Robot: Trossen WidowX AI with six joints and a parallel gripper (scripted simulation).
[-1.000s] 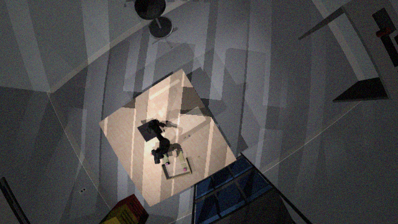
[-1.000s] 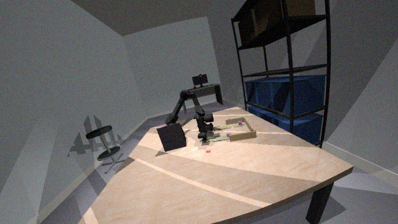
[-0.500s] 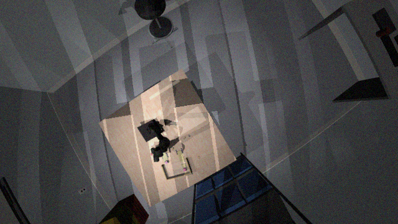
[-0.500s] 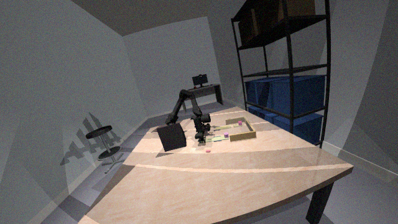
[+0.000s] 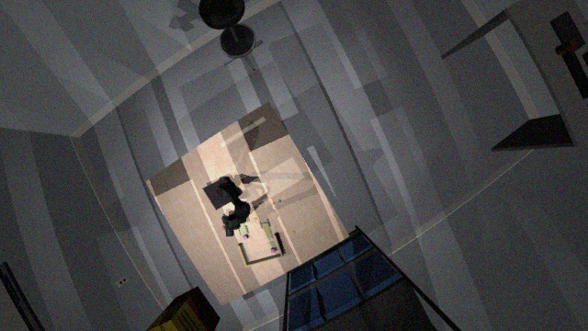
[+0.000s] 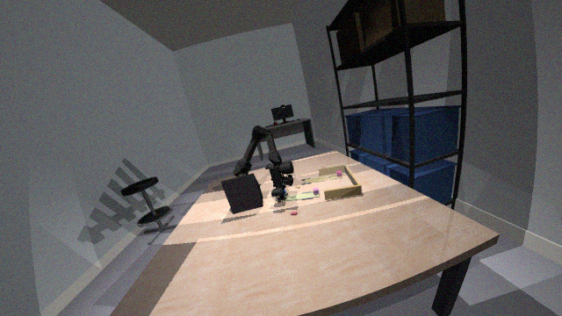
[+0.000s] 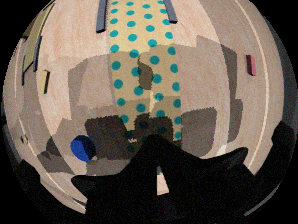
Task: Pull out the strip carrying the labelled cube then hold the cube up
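My gripper tip is now 30 mm short of the blue piece and 80 mm to the right of it. The rest, counted from my gripper tip: pink piece (10 mm ahead, 170 mm to the right); pale strip (260 mm ahead, 100 mm to the left).
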